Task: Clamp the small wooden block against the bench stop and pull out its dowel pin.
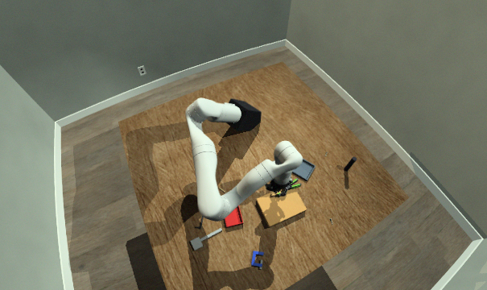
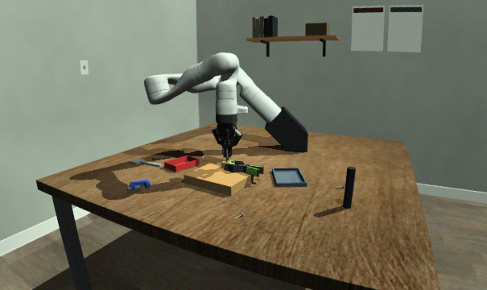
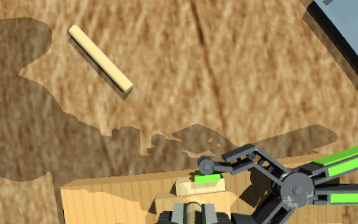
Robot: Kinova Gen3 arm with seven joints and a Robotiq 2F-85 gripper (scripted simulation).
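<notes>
My hand is 20 mm above the dowel pin. From my hand the other things lie so: thin pale stick: 120 mm behind, 50 mm to the right, 90 mm below; then small wooden block: 50 mm below; then tan bench board: 60 mm ahead, 70 mm below.
</notes>
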